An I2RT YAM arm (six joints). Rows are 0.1 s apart.
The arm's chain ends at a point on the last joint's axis. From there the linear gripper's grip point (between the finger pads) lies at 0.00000 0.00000 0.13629 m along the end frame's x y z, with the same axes.
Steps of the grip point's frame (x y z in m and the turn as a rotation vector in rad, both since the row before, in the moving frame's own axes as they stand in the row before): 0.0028 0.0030 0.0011 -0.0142 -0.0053 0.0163; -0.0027 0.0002 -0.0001 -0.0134 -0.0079 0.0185; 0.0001 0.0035 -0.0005 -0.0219 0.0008 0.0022; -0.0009 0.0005 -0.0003 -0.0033 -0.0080 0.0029; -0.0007 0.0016 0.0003 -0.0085 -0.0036 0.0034; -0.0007 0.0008 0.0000 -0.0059 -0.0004 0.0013; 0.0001 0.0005 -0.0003 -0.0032 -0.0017 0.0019; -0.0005 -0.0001 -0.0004 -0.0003 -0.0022 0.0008; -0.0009 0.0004 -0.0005 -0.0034 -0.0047 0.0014
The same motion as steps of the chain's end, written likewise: 0.0035 0.0011 0.0011 -0.0142 -0.0053 0.0163; -0.0016 -0.0016 -0.0001 -0.0134 -0.0079 0.0185; 0.0000 0.0005 -0.0005 -0.0219 0.0008 0.0022; 0.0002 0.0001 -0.0003 -0.0033 -0.0080 0.0029; -0.0002 0.0004 0.0003 -0.0085 -0.0036 0.0034; -0.0006 0.0000 0.0000 -0.0059 -0.0004 0.0013; 0.0003 0.0001 -0.0003 -0.0032 -0.0017 0.0019; -0.0002 -0.0001 -0.0004 -0.0003 -0.0022 0.0008; -0.0003 -0.0001 -0.0005 -0.0034 -0.0047 0.0014
